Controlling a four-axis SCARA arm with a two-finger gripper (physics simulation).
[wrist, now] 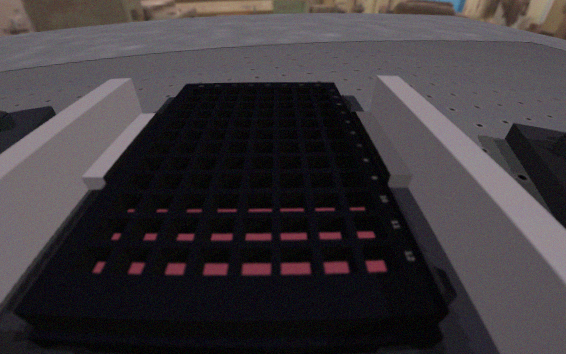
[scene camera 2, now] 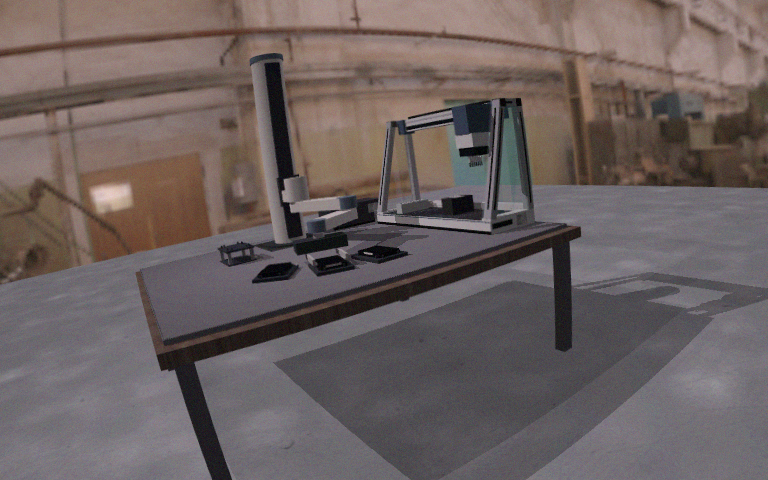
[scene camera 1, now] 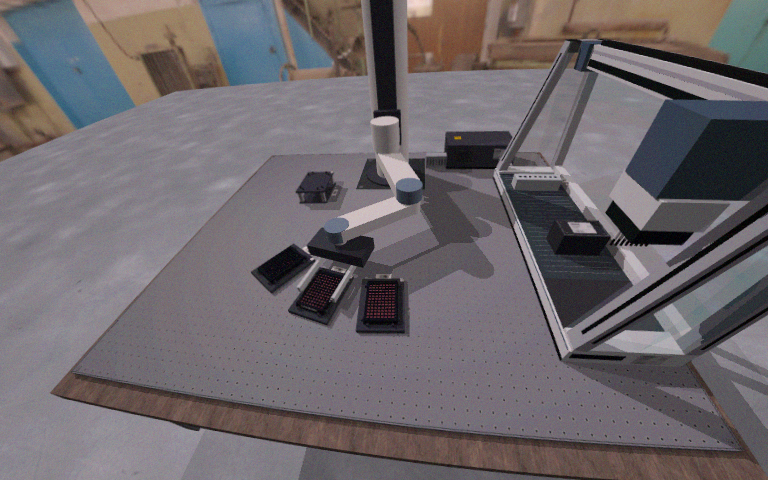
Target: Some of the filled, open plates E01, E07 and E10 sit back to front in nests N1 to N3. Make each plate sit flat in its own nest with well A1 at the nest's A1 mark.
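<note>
My gripper (scene camera 1: 317, 293) (scene camera 2: 329, 260) (wrist: 254, 98) is shut on the middle plate (scene camera 1: 323, 285) (wrist: 250, 300), its pale pads against both long sides. This black plate has pink wells; its numbers 10 to 12 run down the right edge in the wrist view, 12 nearest. It is over the middle nest (scene camera 1: 325, 318) (wrist: 425, 235); whether it touches the nest's floor I cannot tell. The left plate (scene camera 1: 283, 264) (scene camera 2: 275, 270) looks level in its nest (scene camera 1: 272, 288). The right plate (scene camera 1: 382, 302) (scene camera 2: 378, 251) looks level in its nest (scene camera 1: 380, 328). Plate names and A1 marks are unreadable.
A dark stand on posts (scene camera 1: 316, 182) (scene camera 2: 236, 250) is behind the left plate. The framed liquid-handling machine (scene camera 1: 538, 283) (scene camera 2: 433, 225) stands on the right, with a black box (scene camera 1: 577, 237) on its deck. Another black box (scene camera 1: 478, 150) is by the arm's column.
</note>
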